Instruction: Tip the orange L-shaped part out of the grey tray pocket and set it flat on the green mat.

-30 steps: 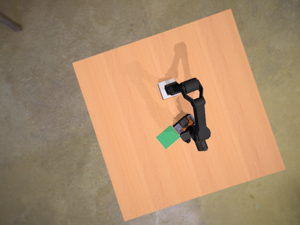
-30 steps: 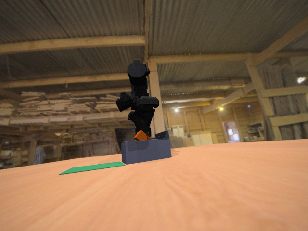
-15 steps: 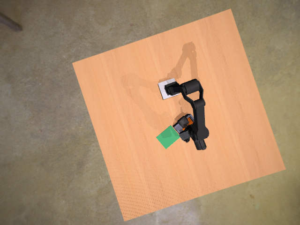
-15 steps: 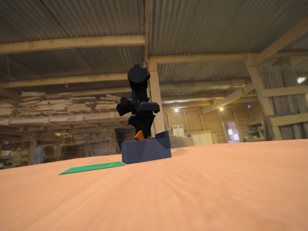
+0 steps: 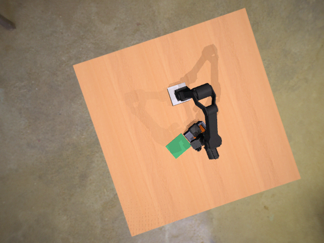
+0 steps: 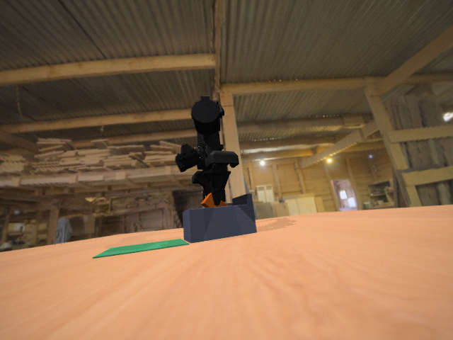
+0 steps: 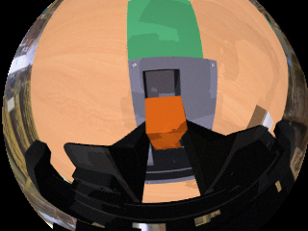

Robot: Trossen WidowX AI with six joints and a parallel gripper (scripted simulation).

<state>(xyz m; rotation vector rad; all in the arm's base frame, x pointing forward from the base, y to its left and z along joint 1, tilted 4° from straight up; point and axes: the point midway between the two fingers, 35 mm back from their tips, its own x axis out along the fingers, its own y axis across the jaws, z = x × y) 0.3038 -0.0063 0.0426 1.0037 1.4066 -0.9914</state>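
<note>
Now: the green mat 3 cm ahead of my gripper tip, 14 cm to the right of it and 8 cm below it. Also, from my gripper tip: orange L-shaped part: 2 cm behind, 3 cm to the left, 3 cm below.
</note>
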